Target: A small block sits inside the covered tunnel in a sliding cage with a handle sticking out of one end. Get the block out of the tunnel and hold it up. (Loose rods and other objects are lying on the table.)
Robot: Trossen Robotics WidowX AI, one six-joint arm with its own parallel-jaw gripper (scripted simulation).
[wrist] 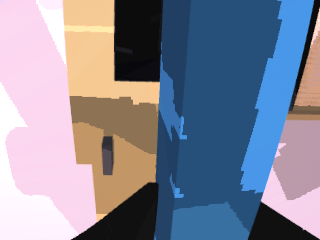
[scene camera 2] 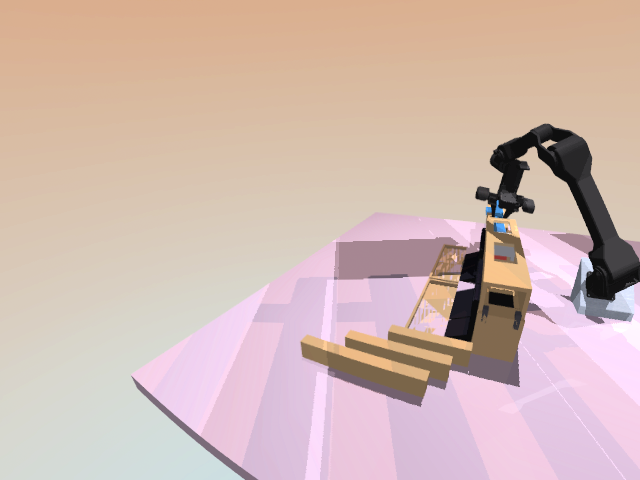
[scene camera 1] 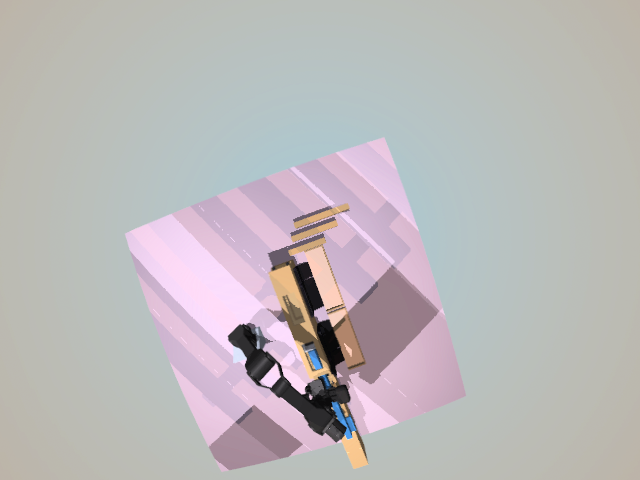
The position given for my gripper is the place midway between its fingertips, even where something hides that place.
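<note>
You'd see my gripper (scene camera 2: 496,222) here, and it's the same gripper (wrist: 193,195) from the wrist and the same gripper (scene camera 1: 329,387) from the other scene camera. There's a blue handle (wrist: 226,81) as well. And then there's a tan covered tunnel (scene camera 2: 495,331); the wrist view has that tunnel (wrist: 114,124) too, and you can find the tunnel (scene camera 1: 305,330) from the other scene camera.
</note>
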